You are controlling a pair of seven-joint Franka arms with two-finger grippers.
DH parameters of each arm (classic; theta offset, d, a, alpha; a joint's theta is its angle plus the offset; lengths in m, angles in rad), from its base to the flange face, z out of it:
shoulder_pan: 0 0.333 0 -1.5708
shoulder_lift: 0 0 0 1.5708
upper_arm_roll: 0 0.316 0.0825 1.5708
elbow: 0 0 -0.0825 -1.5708
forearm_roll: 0 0.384 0 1.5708
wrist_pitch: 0 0 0.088 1.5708
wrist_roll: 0 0.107 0 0
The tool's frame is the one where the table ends.
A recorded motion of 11 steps. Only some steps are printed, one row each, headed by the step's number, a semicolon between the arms.
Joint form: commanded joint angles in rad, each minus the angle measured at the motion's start. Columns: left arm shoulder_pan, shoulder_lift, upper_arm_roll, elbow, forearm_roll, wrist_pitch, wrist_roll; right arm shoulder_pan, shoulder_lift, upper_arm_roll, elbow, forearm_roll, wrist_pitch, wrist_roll.
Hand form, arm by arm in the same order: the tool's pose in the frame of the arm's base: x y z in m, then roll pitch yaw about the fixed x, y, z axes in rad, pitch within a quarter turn. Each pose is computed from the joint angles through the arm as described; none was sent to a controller.
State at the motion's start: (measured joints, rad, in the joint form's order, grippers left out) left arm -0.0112 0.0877 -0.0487 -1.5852 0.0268 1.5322 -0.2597; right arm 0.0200 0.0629 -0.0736 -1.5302 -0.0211 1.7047 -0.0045
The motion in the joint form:
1: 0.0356 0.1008 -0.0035 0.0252 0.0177 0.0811 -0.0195; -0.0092 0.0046 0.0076 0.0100 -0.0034 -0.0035 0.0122
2: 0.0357 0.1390 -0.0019 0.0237 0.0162 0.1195 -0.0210; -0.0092 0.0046 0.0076 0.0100 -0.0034 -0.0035 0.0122
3: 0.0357 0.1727 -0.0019 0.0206 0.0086 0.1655 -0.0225; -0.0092 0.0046 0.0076 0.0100 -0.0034 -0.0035 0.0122
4: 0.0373 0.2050 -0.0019 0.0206 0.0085 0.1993 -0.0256; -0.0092 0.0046 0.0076 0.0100 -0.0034 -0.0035 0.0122
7: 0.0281 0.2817 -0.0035 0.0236 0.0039 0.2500 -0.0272; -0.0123 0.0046 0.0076 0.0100 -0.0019 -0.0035 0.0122
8: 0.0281 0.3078 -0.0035 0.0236 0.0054 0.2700 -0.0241; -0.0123 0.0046 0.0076 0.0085 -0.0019 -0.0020 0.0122
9: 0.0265 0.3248 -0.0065 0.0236 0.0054 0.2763 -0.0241; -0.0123 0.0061 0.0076 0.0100 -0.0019 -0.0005 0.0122
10: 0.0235 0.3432 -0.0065 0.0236 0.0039 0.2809 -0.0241; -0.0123 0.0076 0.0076 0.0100 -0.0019 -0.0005 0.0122
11: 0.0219 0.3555 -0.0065 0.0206 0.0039 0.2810 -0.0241; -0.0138 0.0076 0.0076 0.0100 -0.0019 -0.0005 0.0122
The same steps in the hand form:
1: 0.6055 -0.0098 0.5236 -3.0712 0.1203 0.2510; 0.5875 -0.0334 0.6225 3.1133 -0.1138 -0.0591
2: 0.6167 -0.0091 0.5023 -3.0740 0.1223 0.2529; 0.5875 -0.0334 0.6225 3.1133 -0.1138 -0.0591
3: 0.6271 -0.0100 0.4833 -3.0855 0.1160 0.2535; 0.5875 -0.0334 0.6225 3.1133 -0.1138 -0.0591
4: 0.6356 -0.0090 0.4654 -3.0875 0.1149 0.2573; 0.5875 -0.0334 0.6225 3.1133 -0.1138 -0.0591
7: 0.6504 -0.0164 0.4212 -3.0898 0.1394 0.2487; 0.5874 -0.0351 0.6225 3.1149 -0.1138 -0.0624
8: 0.6549 -0.0163 0.4056 -3.0886 0.1454 0.2450; 0.5875 -0.0351 0.6219 3.1149 -0.1138 -0.0623
9: 0.6567 -0.0191 0.3949 -3.0877 0.1562 0.2407; 0.5882 -0.0351 0.6219 3.1148 -0.1153 -0.0623
10: 0.6582 -0.0212 0.3831 -3.0862 0.1701 0.2386; 0.5886 -0.0351 0.6210 3.1147 -0.1138 -0.0623
11: 0.6581 -0.0223 0.3737 -3.0826 0.1848 0.2375; 0.5885 -0.0360 0.6210 3.1147 -0.1138 -0.0638

